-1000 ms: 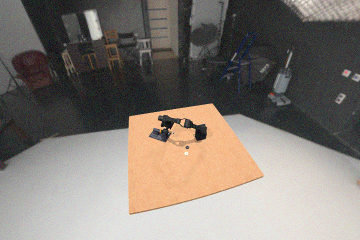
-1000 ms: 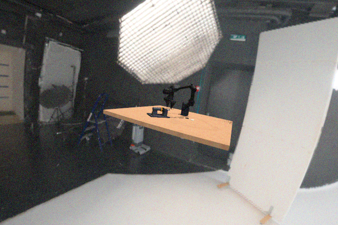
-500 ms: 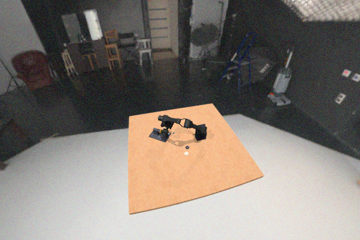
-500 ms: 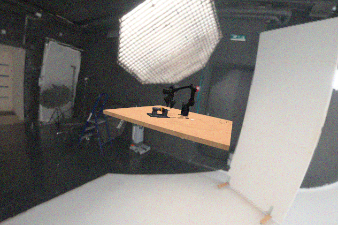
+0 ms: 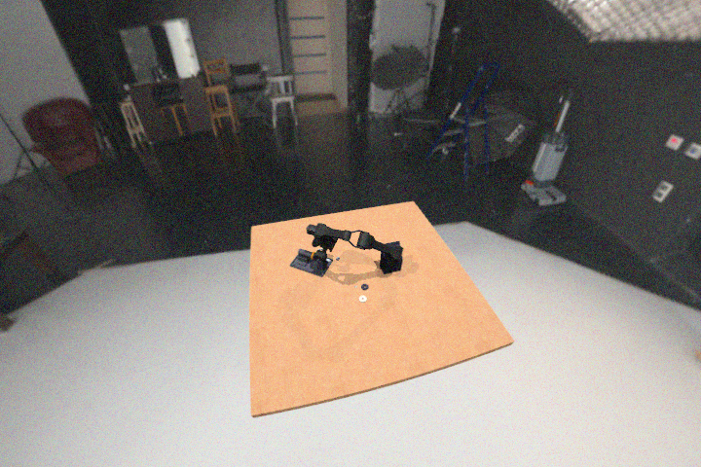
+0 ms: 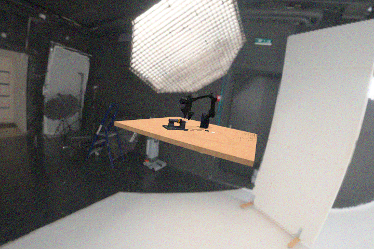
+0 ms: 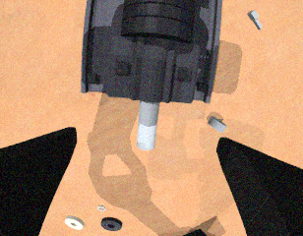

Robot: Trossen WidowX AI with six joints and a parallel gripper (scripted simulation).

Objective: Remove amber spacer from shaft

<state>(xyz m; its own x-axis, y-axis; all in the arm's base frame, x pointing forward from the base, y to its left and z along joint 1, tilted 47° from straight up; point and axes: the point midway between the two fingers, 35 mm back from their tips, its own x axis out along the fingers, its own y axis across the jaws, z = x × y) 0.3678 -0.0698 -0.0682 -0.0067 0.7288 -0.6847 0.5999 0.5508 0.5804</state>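
The light grey shaft lies 5 cm ahead of my gripper tip, 4 cm to the right of it and 3 cm below it. Round my gripper tip: amber spacer: 8 cm ahead, 6 cm to the right, 3 cm below; dark grey support block: 10 cm ahead, 8 cm to the right, 6 cm below.
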